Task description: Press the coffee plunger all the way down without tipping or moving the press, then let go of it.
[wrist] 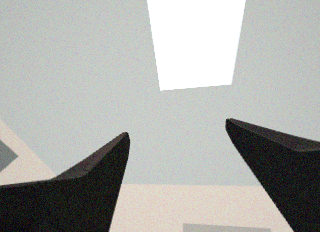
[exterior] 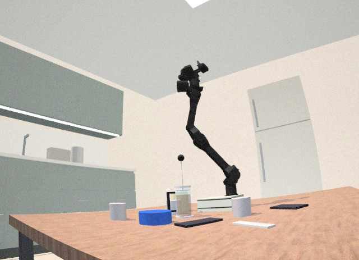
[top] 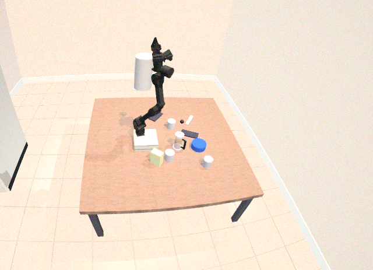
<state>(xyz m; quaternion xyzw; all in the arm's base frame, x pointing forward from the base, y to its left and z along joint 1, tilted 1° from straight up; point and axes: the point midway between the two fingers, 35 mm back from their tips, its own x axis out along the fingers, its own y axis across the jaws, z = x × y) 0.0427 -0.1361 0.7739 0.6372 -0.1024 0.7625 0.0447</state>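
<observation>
Now: gripper tip 75 cm above the glass coffee press, 26 cm short of it and 2 cm to the left of it. Also, from my gripper tip: blue round dish: 85 cm below, 42 cm ahead, 5 cm to the right; yellow block: 82 cm below, 12 cm to the right, 4 cm ahead.
</observation>
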